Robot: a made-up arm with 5 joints. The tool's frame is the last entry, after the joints. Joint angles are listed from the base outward. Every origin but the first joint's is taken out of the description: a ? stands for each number. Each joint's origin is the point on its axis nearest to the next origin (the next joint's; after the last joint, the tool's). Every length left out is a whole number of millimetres.
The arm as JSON. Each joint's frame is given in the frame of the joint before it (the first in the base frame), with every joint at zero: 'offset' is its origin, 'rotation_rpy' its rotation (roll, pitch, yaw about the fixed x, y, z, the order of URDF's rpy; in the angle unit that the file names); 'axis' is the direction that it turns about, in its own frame. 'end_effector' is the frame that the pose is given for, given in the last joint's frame.
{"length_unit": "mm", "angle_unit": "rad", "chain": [
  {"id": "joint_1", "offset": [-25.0, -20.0, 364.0], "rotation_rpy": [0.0, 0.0, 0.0], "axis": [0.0, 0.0, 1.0]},
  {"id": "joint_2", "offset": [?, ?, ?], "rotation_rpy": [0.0, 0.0, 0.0], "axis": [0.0, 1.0, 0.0]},
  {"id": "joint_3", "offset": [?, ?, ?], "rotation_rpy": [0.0, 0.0, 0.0], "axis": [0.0, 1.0, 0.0]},
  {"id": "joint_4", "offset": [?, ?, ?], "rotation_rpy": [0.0, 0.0, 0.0], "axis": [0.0, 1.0, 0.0]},
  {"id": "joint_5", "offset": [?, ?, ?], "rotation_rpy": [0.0, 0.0, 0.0], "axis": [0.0, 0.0, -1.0]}
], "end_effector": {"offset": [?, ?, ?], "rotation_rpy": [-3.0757, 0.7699, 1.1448]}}
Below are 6 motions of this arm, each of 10 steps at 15 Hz.
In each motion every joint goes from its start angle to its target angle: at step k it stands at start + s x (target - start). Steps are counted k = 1, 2, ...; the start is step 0. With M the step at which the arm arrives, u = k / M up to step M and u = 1 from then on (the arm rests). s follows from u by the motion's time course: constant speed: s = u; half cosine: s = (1 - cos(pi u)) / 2; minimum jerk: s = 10 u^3 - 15 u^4 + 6 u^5.
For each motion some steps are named. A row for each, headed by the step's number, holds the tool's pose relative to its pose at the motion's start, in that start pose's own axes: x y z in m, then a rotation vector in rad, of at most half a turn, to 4 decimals.
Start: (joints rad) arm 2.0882 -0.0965 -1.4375 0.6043 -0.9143
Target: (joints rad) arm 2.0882 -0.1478 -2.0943 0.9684 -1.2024
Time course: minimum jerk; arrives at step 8
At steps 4, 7, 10:
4: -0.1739 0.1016 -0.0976 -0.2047 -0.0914 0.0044
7: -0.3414 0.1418 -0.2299 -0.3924 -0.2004 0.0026
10: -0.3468 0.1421 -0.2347 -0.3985 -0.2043 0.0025

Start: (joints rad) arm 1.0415 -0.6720 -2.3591 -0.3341 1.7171
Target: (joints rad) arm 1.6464 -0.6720 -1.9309 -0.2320 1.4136
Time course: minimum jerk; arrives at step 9
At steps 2, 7, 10:
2: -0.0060 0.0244 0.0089 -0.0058 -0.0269 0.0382
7: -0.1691 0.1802 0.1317 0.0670 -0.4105 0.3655
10: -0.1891 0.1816 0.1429 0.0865 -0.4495 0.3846

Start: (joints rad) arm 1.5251 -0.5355 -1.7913 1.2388 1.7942
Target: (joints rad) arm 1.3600 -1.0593 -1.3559 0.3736 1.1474
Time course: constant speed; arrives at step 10
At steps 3, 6, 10:
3: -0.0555 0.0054 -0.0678 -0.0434 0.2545 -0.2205
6: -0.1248 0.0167 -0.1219 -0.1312 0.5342 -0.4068
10: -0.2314 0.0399 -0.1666 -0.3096 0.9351 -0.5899

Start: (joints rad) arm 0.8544 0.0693 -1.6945 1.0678 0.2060
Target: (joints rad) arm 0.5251 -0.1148 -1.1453 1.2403 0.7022
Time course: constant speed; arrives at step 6
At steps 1, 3, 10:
1: -0.0087 0.0087 0.0586 0.1291 -0.0731 0.0616
3: -0.0363 0.0137 0.1763 0.3837 -0.2222 0.1961
10: -0.0973 -0.0140 0.3464 0.7548 -0.4557 0.4179

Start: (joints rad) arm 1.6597 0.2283 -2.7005 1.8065 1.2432
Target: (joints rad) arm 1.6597 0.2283 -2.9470 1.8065 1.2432
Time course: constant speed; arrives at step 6
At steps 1, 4, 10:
1: -0.0221 -0.0005 -0.0152 0.0029 0.0406 -0.0055
4: -0.0918 -0.0009 -0.0554 0.0116 0.1624 -0.0220
10: -0.1408 -0.0004 -0.0773 0.0174 0.2437 -0.0330

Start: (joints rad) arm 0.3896 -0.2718 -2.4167 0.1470 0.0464
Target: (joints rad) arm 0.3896 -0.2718 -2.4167 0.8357 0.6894
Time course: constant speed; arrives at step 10
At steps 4, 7, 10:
4: 0.0110 -0.0264 0.0294 0.3415 -0.1542 0.0351
7: 0.0138 -0.0497 0.0504 0.5747 -0.3078 0.0779
10: 0.0114 -0.0754 0.0697 0.7820 -0.4916 0.1339

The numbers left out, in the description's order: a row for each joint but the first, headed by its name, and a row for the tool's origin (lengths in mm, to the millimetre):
joint_2: -16.0 5.0 0.0
joint_3: 68.0 0.0 232.0
joint_4: 111.0 0.0 -542.0
joint_5: 125.0 0.0 -119.0
tool: -15.0 23.0 0.0

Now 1 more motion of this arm.
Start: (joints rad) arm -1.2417 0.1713 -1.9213 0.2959 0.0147
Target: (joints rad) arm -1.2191 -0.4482 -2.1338 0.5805 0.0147
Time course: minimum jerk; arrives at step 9
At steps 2, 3, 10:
2: -0.0106 0.0321 -0.0385 -0.0268 0.0210 0.0244
3: -0.0344 0.0839 -0.1077 -0.0733 0.0578 0.0671
10: -0.2996 0.2560 -0.5310 -0.3460 0.2758 0.3230

